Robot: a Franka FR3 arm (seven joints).
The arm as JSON. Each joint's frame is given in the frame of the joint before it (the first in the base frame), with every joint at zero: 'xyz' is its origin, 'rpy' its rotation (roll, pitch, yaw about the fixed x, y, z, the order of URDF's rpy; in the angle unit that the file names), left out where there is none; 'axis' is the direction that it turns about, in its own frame. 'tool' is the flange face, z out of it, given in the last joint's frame.
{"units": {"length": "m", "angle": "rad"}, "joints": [
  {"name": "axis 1", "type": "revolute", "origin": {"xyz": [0.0, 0.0, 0.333]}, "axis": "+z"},
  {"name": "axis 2", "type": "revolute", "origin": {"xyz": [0.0, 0.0, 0.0], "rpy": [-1.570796, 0.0, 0.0]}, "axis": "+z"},
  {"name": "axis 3", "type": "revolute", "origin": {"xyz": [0.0, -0.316, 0.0], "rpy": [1.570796, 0.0, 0.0]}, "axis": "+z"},
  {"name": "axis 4", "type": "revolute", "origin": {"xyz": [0.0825, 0.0, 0.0], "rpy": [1.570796, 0.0, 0.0]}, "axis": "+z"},
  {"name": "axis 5", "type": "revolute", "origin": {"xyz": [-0.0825, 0.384, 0.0], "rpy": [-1.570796, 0.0, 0.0]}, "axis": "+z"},
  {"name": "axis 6", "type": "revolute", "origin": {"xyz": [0.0, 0.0, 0.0], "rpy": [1.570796, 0.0, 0.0]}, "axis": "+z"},
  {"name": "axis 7", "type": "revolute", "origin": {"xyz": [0.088, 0.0, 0.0], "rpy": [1.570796, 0.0, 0.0]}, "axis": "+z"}
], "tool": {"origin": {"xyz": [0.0, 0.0, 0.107]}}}
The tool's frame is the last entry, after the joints.
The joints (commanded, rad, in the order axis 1, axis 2, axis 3, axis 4, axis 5, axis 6, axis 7), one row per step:
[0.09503 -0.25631 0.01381 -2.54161 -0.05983 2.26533 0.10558]
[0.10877 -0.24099 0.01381 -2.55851 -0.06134 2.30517 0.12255]
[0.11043 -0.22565 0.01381 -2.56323 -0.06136 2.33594 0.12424]
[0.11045 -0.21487 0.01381 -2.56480 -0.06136 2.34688 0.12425]
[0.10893 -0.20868 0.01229 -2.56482 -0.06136 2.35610 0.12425]
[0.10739 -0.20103 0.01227 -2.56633 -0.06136 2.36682 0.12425]
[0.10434 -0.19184 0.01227 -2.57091 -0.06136 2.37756 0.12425]
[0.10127 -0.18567 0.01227 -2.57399 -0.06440 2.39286 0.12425]
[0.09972 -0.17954 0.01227 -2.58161 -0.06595 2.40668 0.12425]
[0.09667 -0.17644 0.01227 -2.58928 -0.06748 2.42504 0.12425]
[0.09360 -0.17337 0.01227 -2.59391 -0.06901 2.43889 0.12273]
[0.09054 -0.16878 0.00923 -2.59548 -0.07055 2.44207 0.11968]
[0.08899 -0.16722 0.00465 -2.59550 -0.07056 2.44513 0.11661]
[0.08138 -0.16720 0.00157 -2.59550 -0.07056 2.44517 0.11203]
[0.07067 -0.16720 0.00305 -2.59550 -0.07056 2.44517 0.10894]
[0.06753 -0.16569 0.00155 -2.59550 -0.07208 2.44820 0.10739]
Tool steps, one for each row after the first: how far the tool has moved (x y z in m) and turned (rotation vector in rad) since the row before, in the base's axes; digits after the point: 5 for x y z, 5 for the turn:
[-0.00114 0.00609 -0.01037 0.00139 -0.00827 -0.00033]
[0.00194 0.00122 -0.00592 0.00278 -0.01047 0.00144]
[0.00077 0.00020 -0.00436 0.00043 0.00150 0.00052]
[0.00116 -0.00109 -0.00188 0.00116 -0.00288 -0.00258]
[0.00076 -0.00050 -0.00300 0.00074 -0.00146 -0.00107]
[-0.00019 -0.00127 -0.00494 0.00022 0.00310 -0.00258]
[0.00074 -0.00115 -0.00260 -0.00062 -0.00612 -0.00017]
[-0.00103 -0.00068 -0.00456 -0.00031 -0.00007 0.00021]
[-0.00053 -0.00123 -0.00284 0.00075 -0.00751 -0.00107]
[-0.00002 -0.00121 -0.00197 0.00035 -0.00604 0.00024]
[0.00000 -0.00259 -0.00233 -0.00065 0.00308 -0.00170]
[0.00054 -0.00254 -0.00041 0.00100 -0.00124 -0.00285]
[0.00041 -0.00457 0.00000 0.00041 0.00023 -0.00607]
[0.00031 -0.00399 0.00000 -0.00031 0.00012 -0.00616]
[0.00043 -0.00194 -0.00038 -0.00050 -0.00148 -0.00178]

